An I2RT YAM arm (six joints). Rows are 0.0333 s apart.
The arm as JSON. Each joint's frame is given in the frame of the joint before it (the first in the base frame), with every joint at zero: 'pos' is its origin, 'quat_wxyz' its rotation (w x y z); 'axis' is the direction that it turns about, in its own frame. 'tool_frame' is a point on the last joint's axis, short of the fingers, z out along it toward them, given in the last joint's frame.
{
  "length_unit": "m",
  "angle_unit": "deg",
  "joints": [
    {
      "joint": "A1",
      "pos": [
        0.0,
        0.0,
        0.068
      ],
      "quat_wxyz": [
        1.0,
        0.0,
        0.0,
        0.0
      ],
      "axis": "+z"
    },
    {
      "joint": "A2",
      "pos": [
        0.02,
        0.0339,
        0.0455
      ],
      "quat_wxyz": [
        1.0,
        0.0,
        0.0,
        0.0
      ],
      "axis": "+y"
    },
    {
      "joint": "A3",
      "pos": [
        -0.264,
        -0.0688,
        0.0
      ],
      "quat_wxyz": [
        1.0,
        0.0,
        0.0,
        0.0
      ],
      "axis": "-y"
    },
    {
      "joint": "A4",
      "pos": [
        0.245,
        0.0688,
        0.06
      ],
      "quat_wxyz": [
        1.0,
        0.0,
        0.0,
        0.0
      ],
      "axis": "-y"
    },
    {
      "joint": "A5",
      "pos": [
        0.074,
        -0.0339,
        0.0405
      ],
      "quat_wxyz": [
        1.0,
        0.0,
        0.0,
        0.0
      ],
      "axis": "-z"
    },
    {
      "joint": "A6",
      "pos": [
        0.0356,
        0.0,
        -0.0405
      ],
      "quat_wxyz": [
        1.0,
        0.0,
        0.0,
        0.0
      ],
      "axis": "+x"
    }
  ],
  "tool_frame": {
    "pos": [
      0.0,
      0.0,
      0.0
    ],
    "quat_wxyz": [
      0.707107,
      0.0,
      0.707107,
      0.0
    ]
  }
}
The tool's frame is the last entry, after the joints.
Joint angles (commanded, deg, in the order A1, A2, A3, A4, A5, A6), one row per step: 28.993 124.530 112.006 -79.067 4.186 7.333; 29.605 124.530 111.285 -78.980 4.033 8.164; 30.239 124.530 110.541 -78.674 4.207 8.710; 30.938 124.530 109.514 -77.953 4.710 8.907; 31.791 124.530 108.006 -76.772 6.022 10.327; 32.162 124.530 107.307 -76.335 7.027 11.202; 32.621 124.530 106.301 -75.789 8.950 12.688; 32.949 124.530 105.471 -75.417 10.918 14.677; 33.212 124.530 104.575 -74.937 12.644 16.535; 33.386 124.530 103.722 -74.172 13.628 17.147; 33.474 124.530 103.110 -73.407 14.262 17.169; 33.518 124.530 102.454 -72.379 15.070 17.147; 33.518 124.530 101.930 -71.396 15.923 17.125; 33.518 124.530 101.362 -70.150 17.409 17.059; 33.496 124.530 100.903 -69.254 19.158 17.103; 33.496 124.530 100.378 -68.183 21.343 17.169; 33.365 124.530 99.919 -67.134 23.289 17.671; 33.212 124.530 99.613 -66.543 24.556 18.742; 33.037 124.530 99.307 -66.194 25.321 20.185; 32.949 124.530 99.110 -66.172 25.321 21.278
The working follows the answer.
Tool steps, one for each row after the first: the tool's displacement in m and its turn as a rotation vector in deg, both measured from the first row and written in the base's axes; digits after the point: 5 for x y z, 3 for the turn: -0.00322 0.00342 -0.00314 -0.172 0.562 -0.222; -0.00616 0.00693 -0.00637 -0.542 0.809 -0.126; -0.00911 0.01073 -0.01084 -1.135 0.795 0.398; -0.01260 0.01490 -0.01736 -2.419 0.248 -0.104; -0.01423 0.01632 -0.02034 -3.399 -0.164 -0.551; -0.01633 0.01751 -0.02453 -5.234 -1.013 -1.457; -0.01791 0.01788 -0.02790 -7.067 -2.013 -2.968; -0.01931 0.01796 -0.03154 -8.652 -2.956 -4.410; -0.02014 0.01820 -0.03512 -9.472 -3.571 -4.769; -0.02031 0.01839 -0.03772 -9.890 -4.079 -4.675; -0.01995 0.01842 -0.04051 -10.322 -4.857 -4.594; -0.01922 0.01829 -0.04271 -10.743 -5.727 -4.568; -0.01799 0.01805 -0.04500 -11.550 -7.140 -4.497; -0.01692 0.01733 -0.04669 -12.705 -8.529 -4.529; -0.01568 0.01662 -0.04855 -14.145 -10.270 -4.569; -0.01395 0.01529 -0.05011 -15.333 -11.981 -5.200; -0.01274 0.01390 -0.05113 -16.079 -13.173 -6.393; -0.01201 0.01235 -0.05225 -16.511 -13.963 -7.946; -0.01210 0.01153 -0.05310 -16.492 -14.058 -9.064
Tool pose at each row, in the base's axes (x y z in m, rotation vector in deg; rounded; the steps above come from the unrounded poses): 0.36756 0.20071 0.22697 33.846 -176.440 7.016; 0.36434 0.20414 0.22383 33.429 -175.913 7.091; 0.36140 0.20765 0.22060 33.532 -175.559 7.574; 0.35845 0.21144 0.21613 34.315 -175.287 8.483; 0.35496 0.21562 0.20961 33.557 -175.598 10.624; 0.35333 0.21703 0.20664 32.871 -175.828 12.258; 0.35123 0.21823 0.20244 31.479 -176.300 15.354; 0.34965 0.21859 0.19908 -29.037 176.353 -18.446; 0.34825 0.21868 0.19543 -26.626 175.859 -21.073; 0.34742 0.21891 0.19186 -25.947 175.348 -22.444; 0.34725 0.21910 0.18925 -25.985 174.816 -23.172; 0.34761 0.21913 0.18646 -25.946 174.018 -23.962; 0.34834 0.21900 0.18426 -25.802 173.140 -24.741; 0.34957 0.21876 0.18197 -25.610 171.697 -26.178; 0.35065 0.21804 0.18028 -25.264 170.275 -28.114; 0.35188 0.21733 0.17843 -24.827 168.465 -30.487; 0.35361 0.21600 0.17686 -23.526 166.827 -32.438; 0.35482 0.21461 0.17584 -21.523 165.856 -33.654; 0.35556 0.21307 0.17472 -19.090 165.368 -34.355; 0.35547 0.21225 0.17388 -17.437 165.504 -34.329

